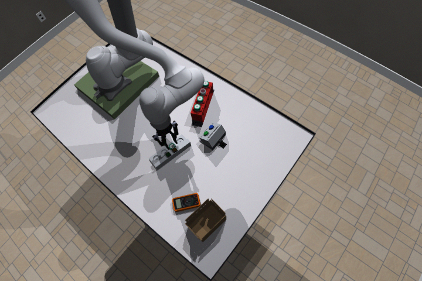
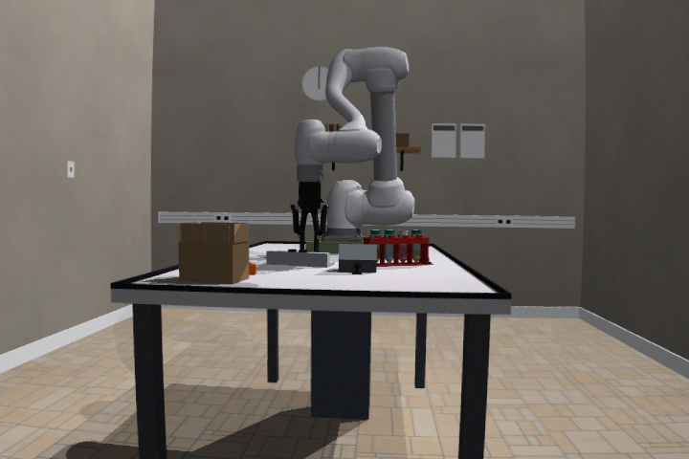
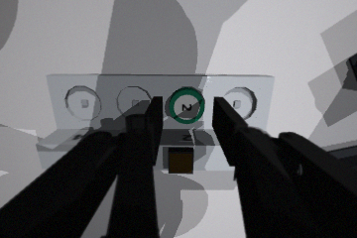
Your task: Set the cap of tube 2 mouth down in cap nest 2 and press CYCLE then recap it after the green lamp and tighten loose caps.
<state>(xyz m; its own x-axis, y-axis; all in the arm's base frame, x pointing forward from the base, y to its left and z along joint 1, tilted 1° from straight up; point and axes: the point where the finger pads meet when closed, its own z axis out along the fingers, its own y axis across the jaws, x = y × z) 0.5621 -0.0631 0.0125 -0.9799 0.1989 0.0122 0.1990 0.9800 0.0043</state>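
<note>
The blue key is 20 cm to the left of my hand and 11 cm ahead of it. Round my hand: orange multimeter: 26 cm ahead, 18 cm to the right, 5 cm below; then grey key housing: 18 cm to the left, 13 cm ahead, 1 cm below; then green key: 15 cm to the left, 11 cm ahead.
</note>
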